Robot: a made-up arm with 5 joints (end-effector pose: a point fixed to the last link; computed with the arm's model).
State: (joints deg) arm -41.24 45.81 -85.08 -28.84 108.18
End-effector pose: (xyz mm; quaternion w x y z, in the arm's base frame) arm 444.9 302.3 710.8 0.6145 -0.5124 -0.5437 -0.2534
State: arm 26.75 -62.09 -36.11 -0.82 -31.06
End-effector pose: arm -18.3 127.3 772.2 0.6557 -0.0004 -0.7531 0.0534
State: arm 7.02 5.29 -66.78 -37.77 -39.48
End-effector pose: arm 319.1 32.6 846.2 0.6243 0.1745 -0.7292 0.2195
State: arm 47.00 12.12 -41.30 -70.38 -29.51
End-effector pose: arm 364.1 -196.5 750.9 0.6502 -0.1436 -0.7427 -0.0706
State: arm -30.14 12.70 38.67 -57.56 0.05
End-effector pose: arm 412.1 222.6 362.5 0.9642 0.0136 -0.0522 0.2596
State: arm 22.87 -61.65 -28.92 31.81 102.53
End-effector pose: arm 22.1 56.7 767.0 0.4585 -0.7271 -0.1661 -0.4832
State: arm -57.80 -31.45 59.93 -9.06 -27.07
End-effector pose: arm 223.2 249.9 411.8 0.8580 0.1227 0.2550 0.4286
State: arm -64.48 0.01 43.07 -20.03 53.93
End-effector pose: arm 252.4 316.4 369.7 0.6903 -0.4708 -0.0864 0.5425
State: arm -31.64 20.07 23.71 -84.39 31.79
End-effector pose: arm 450.8 244.1 410.5 0.8937 -0.1561 -0.3911 0.1545
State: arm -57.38 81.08 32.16 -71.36 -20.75
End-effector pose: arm 214.6 230.4 86.9 0.8368 -0.0212 0.3891 0.3846
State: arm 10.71 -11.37 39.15 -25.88 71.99
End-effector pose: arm 434.3 -37.0 449.2 0.8063 -0.5838 0.0682 -0.0658
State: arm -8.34 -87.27 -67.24 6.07 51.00
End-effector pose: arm -296.7 -31.0 521.9 0.2749 -0.0536 -0.8748 -0.3953
